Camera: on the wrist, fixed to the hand. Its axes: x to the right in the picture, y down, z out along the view.
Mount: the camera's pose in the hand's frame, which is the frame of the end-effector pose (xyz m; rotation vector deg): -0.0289 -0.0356 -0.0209 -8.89 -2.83 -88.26
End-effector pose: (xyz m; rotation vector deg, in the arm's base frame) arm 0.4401 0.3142 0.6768 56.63 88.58 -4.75
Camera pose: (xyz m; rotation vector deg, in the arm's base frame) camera 0.3989 0.2883 0.6898 -28.69 108.11 -58.06
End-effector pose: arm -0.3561 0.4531 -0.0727 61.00 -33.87 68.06
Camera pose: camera -0.3349 0.4587 -0.1181 58.06 10.69 -13.49
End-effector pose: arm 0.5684 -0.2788 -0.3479 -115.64 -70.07 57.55
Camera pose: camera 0.5600 -0.2917 -0.2999 -33.73 -128.06 8.02
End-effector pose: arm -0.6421 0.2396 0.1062 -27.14 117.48 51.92
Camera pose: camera -0.6148 0.2005 0.1225 -97.96 56.58 4.33
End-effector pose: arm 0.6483 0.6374 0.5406 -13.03 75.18 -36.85
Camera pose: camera 0.6143 0.6289 0.5768 -82.14 53.84 -101.76
